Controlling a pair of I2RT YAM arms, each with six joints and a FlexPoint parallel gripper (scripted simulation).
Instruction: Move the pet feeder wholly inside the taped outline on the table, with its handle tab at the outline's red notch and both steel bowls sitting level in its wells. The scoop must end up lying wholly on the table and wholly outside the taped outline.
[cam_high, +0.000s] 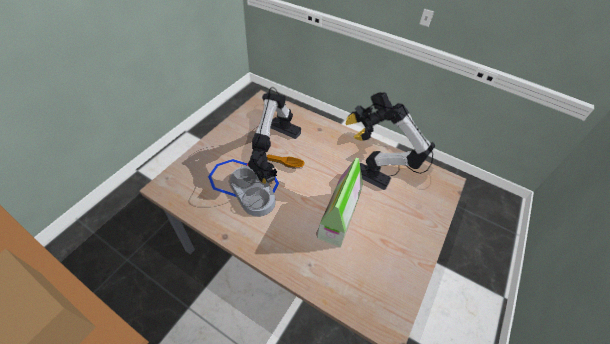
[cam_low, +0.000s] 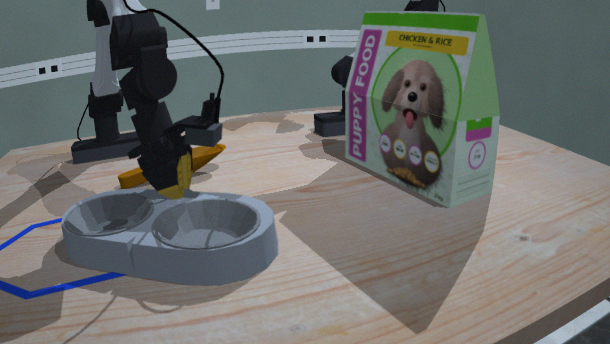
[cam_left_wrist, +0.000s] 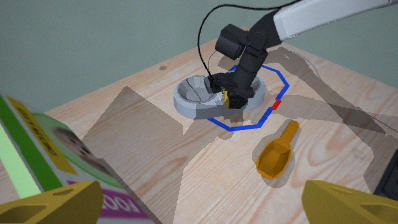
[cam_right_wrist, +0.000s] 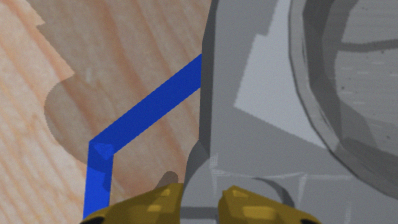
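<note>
My right gripper is now 70 mm short of the grey pet feeder, 30 mm to the left of it and 30 mm above it. From my right hand the other things lie so: puppy food bag (420 mm to the left, 100 mm above, 70 mm behind); then blue taped outline (130 mm to the right, 50 mm ahead, 40 mm below); then orange scoop (200 mm behind, 20 mm below).
</note>
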